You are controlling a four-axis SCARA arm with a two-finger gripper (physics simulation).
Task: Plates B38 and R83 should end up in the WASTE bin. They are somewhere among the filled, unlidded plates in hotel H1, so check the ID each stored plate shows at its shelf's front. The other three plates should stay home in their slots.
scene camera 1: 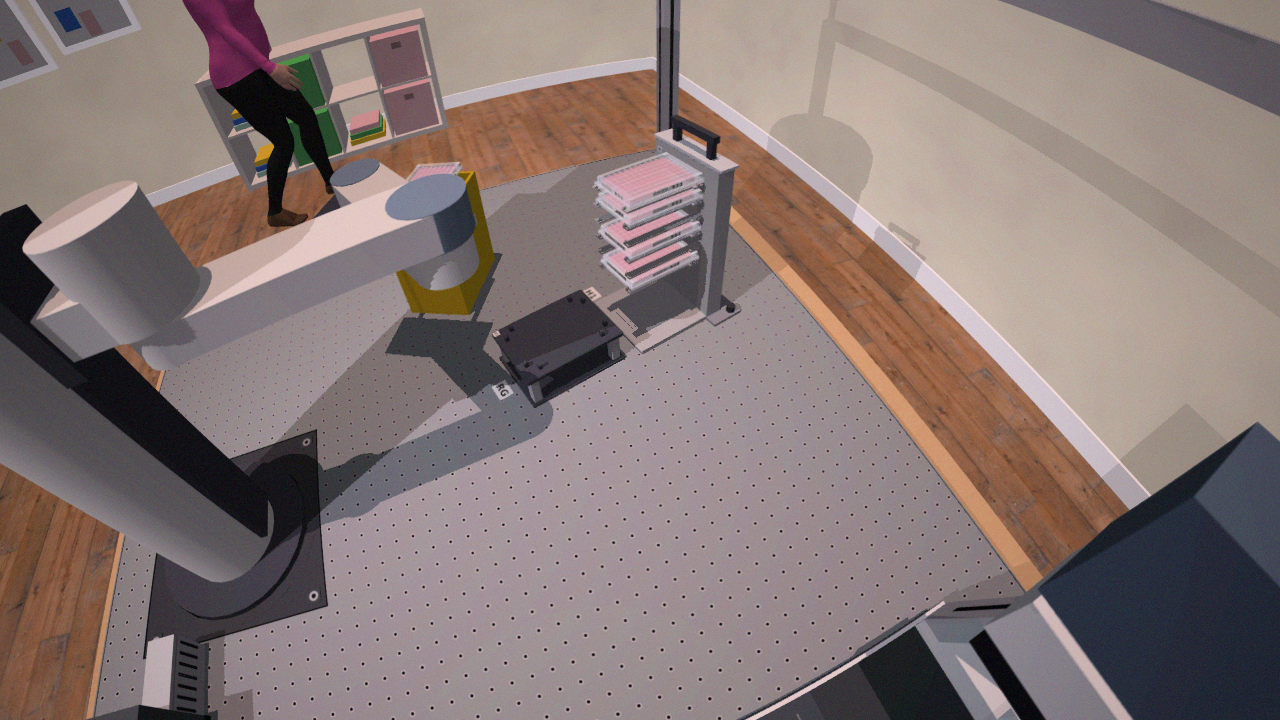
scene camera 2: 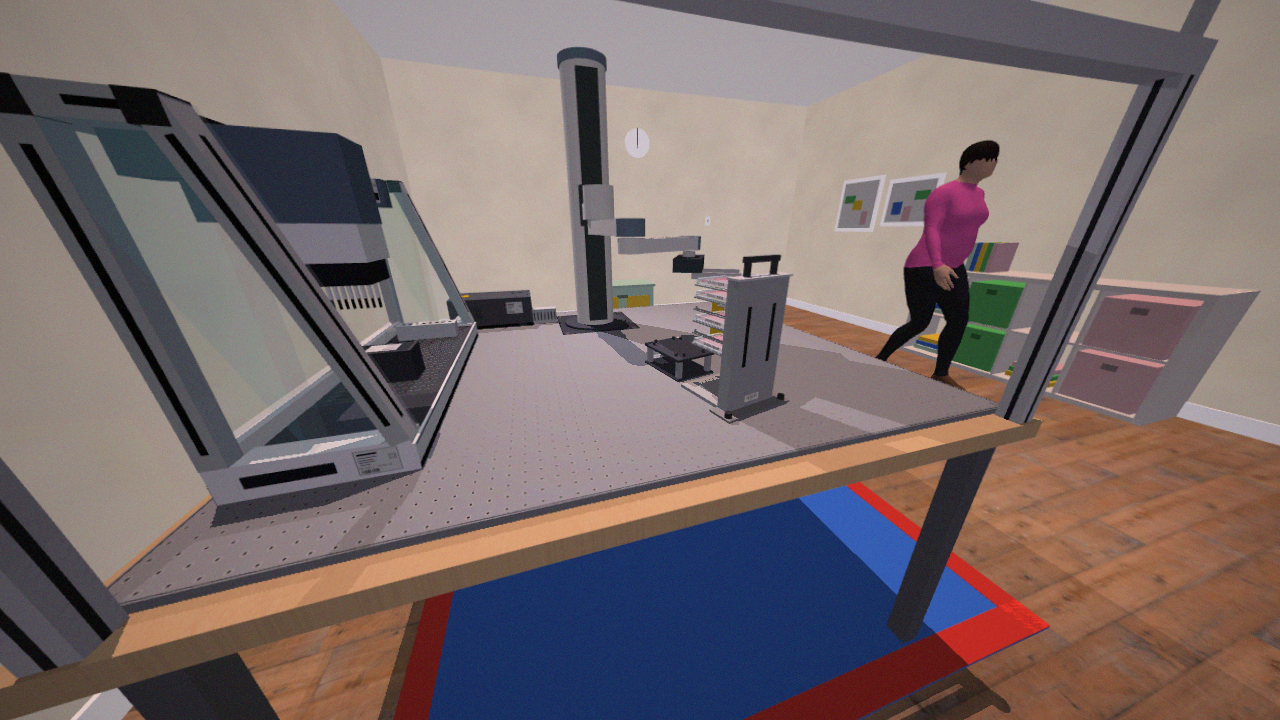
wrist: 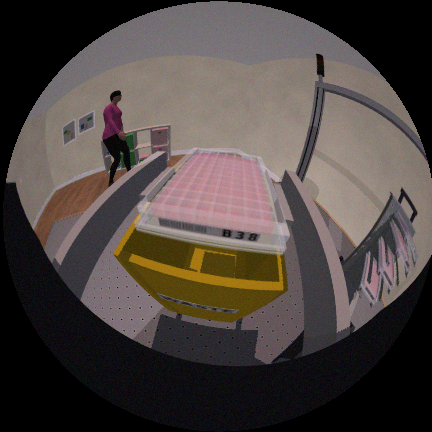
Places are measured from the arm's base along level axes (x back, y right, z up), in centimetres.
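Pixels of known places: gripper, fingertip midpoint: (scene camera 2: 740, 274) (wrist: 222, 167); arm's base at its link origin: (scene camera 1: 240, 539) (scene camera 2: 595, 324).
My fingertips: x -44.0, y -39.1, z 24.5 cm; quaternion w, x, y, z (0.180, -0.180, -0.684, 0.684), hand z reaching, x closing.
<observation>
For each thing: its middle in the pictures, then the offset to it from my fingertips. "*": a spot on its surface instead.
- plate B38 at the middle of its body: (wrist: 220, 177) (scene camera 1: 425, 184) dx +0.1, dy +0.1, dz -0.9 cm
- open yellow WASTE bin at the middle of its body: (wrist: 208, 256) (scene camera 1: 441, 242) (scene camera 2: 736, 315) dx +0.4, dy -0.2, dz -13.2 cm
- Hotel H1 at the middle of its body: (scene camera 1: 663, 224) (scene camera 2: 740, 329) (wrist: 381, 254) dx -33.2, dy +20.5, dz -7.2 cm
- black handle at a spot on its surface: (scene camera 1: 695, 134) * dx -37.6, dy +21.4, dz +8.0 cm
My gripper (wrist: 222, 167) is shut on plate B38 (wrist: 215, 192) (scene camera 1: 435, 168) (scene camera 2: 721, 271), a pink-filled plate held level, its ID facing the wrist camera. The plate is above the open yellow WASTE bin (wrist: 210, 295) (scene camera 1: 484, 234); the bin's near wall and part of its inside show below the plate's near edge. In scene camera 1 the arm covers part of the bin. Hotel H1 (scene camera 1: 718, 232) (scene camera 2: 751, 349) holds several pink plates on its shelves, the top one (scene camera 1: 648, 179) clearest. The IDs on the stored plates cannot be read, so R83 cannot be told apart.
A low black stand (scene camera 1: 559, 335) (scene camera 2: 677, 347), beside the RG label, stands between the arm base and H1. H1's tall post has a black handle (scene camera 1: 695, 134) on top. A framed machine (scene camera 2: 295, 268) stands at the table's other end. A person (scene camera 2: 954, 232) walks behind the table.
</observation>
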